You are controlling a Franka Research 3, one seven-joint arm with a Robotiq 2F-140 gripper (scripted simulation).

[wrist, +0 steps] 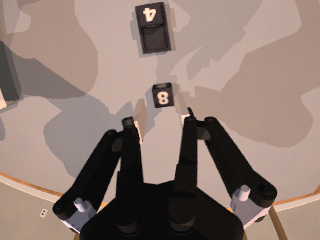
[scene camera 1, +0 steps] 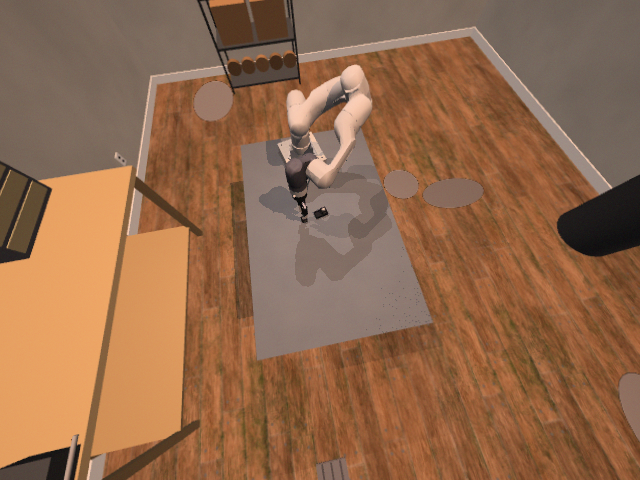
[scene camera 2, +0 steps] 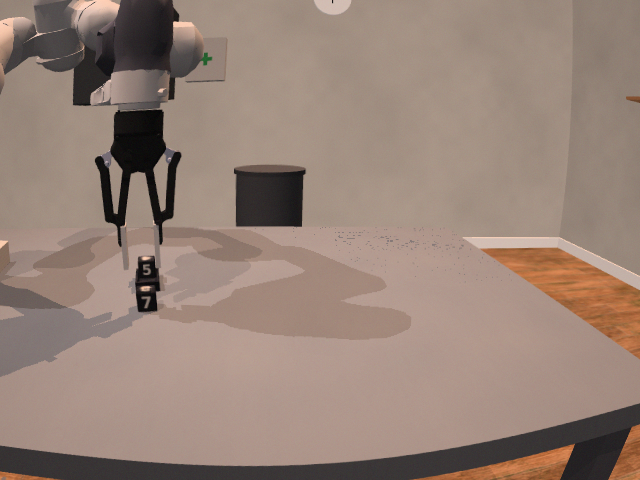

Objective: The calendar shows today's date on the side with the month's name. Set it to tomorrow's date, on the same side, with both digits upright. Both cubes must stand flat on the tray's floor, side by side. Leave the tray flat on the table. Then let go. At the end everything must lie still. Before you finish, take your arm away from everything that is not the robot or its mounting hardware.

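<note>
You'd see my gripper in the pictures, and it's there in the wrist view too. There's also a tray in the pictures.
</note>
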